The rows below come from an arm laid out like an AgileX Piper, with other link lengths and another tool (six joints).
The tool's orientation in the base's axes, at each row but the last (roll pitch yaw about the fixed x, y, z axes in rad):
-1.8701, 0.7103, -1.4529
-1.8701, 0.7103, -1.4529
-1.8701, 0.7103, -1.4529
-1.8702, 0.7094, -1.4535
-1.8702, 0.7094, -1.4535
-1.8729, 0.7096, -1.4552
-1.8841, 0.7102, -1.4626
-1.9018, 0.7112, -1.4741
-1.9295, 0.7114, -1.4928
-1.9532, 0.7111, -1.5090
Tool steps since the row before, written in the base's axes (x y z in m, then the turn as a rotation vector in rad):
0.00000, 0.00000, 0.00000, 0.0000, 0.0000, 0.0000
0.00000, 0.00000, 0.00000, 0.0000, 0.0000, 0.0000
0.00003, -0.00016, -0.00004, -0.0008, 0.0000, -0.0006
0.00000, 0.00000, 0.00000, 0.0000, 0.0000, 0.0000
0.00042, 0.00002, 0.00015, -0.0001, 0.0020, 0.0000
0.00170, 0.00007, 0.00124, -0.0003, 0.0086, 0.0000
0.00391, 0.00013, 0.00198, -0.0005, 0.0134, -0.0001
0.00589, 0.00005, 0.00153, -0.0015, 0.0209, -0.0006
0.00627, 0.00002, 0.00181, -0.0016, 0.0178, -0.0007
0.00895, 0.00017, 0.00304, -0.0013, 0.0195, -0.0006
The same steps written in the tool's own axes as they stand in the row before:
0.00000, 0.00000, 0.00000, 0.0000, 0.0000, 0.0000
0.00000, 0.00000, 0.00000, 0.0000, 0.0000, 0.0000
0.00015, -0.00008, -0.00001, 0.0003, 0.0007, -0.0006
0.00000, 0.00000, 0.00000, 0.0000, 0.0000, 0.0000
-0.00008, -0.00025, 0.00036, -0.0015, 0.0012, 0.0005
-0.00071, -0.00148, 0.00132, -0.0065, 0.0051, 0.0023
-0.00107, -0.00281, 0.00319, -0.0101, 0.0081, 0.0036
-0.00061, -0.00332, 0.00506, -0.0155, 0.0132, 0.0051
-0.00083, -0.00377, 0.00527, -0.0131, 0.0115, 0.0041
-0.00169, -0.00571, 0.00734, -0.0144, 0.0123, 0.0048

